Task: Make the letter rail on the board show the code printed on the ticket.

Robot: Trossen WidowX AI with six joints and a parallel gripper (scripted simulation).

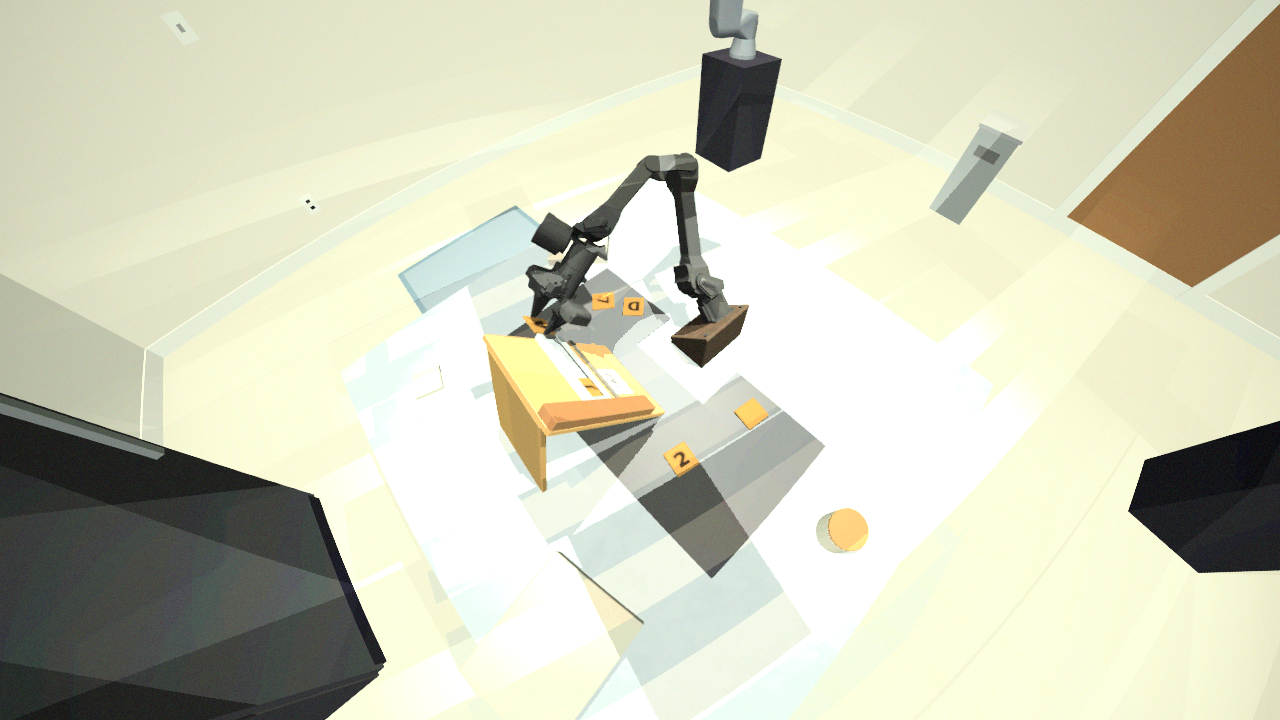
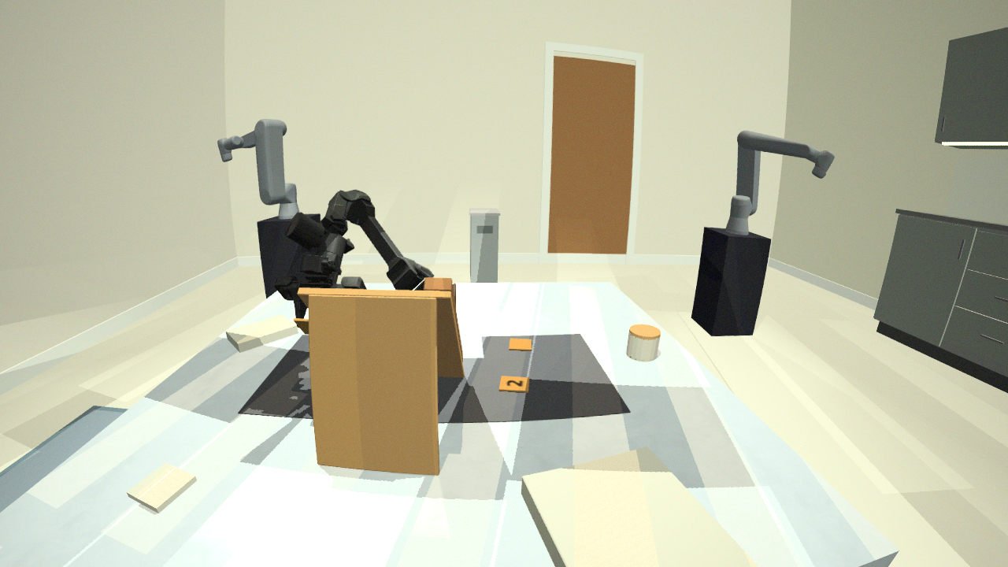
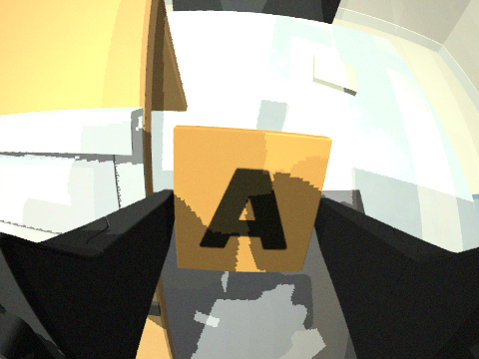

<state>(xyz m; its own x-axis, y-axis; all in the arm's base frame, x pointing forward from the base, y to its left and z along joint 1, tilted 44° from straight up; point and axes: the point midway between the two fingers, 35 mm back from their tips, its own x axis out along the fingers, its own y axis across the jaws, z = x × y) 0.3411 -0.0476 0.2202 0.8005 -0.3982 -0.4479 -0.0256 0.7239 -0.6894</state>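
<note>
My gripper tip is 70 mm past the white ticket, 170 mm to the right of it and 80 mm above it. Round my gripper tip: grey mat: 170 mm behind, 200 mm to the left, 160 mm below; pale pad: 300 mm ahead, 160 mm to the right, 150 mm below; round tan-lidded canister: 240 mm behind, 710 mm to the left, 120 mm below.
</note>
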